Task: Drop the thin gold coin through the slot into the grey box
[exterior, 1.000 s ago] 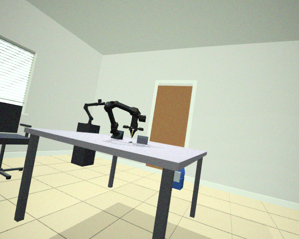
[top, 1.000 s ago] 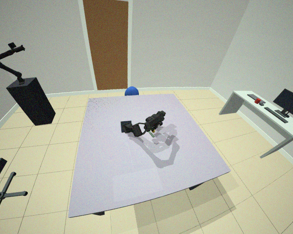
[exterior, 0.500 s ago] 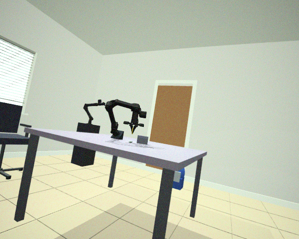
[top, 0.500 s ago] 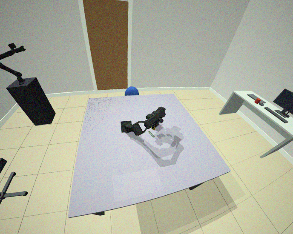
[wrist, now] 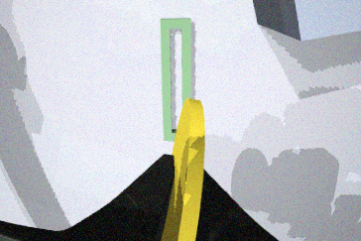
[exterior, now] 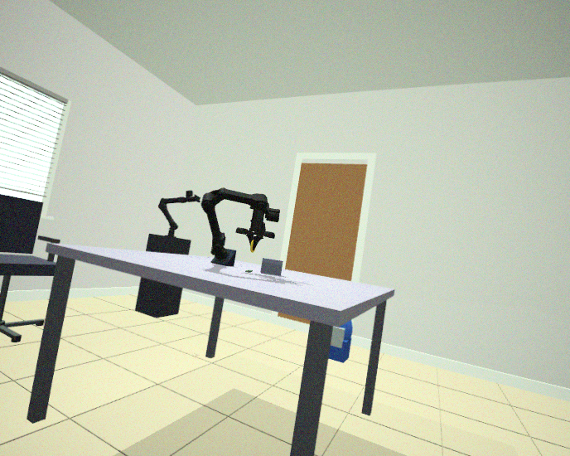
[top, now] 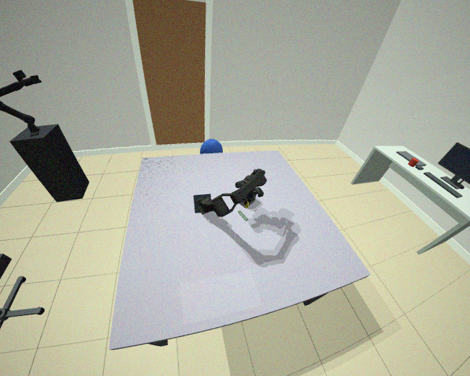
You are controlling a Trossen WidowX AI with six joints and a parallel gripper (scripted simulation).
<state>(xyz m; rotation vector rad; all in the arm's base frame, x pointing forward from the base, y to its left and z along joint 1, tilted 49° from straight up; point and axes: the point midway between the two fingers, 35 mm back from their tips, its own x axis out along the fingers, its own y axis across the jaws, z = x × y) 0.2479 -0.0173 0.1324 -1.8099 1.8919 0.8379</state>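
Right now the gold coin is 20 mm above my gripper tip.
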